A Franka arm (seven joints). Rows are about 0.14 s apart.
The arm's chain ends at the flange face. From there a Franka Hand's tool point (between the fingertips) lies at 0.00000 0.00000 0.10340 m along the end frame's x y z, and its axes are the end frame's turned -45 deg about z.
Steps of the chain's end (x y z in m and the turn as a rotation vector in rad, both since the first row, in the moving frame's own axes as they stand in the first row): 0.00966, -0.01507, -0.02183, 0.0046, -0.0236, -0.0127; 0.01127, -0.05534, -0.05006, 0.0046, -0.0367, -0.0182; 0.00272, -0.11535, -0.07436, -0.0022, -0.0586, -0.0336; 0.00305, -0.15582, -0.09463, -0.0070, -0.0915, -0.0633; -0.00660, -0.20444, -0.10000, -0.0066, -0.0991, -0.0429; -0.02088, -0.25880, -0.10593, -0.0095, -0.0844, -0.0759; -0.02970, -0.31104, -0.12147, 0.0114, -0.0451, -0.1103; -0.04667, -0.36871, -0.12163, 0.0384, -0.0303, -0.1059; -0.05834, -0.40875, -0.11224, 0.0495, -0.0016, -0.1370; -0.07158, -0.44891, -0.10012, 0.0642, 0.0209, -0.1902
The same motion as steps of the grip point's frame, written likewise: 0.01608, -0.00588, -0.02186, 0.0199, -0.0134, -0.0127; 0.04473, -0.03416, -0.05013, 0.0292, -0.0227, -0.0182; 0.07898, -0.08369, -0.07454, 0.0399, -0.0430, -0.0336; 0.10496, -0.11396, -0.09506, 0.0598, -0.0697, -0.0633; 0.13204, -0.15581, -0.10051, 0.0654, -0.0747, -0.0429; 0.16118, -0.20297, -0.10630, 0.0530, -0.0664, -0.0759; 0.19625, -0.24492, -0.12158, 0.0400, -0.0238, -0.1103; 0.22804, -0.29876, -0.12175, 0.0486, 0.0057, -0.1059; 0.25101, -0.33424, -0.11237, 0.0361, 0.0339, -0.1370; 0.27269, -0.37178, -0.10035, 0.0306, 0.0602, -0.1902
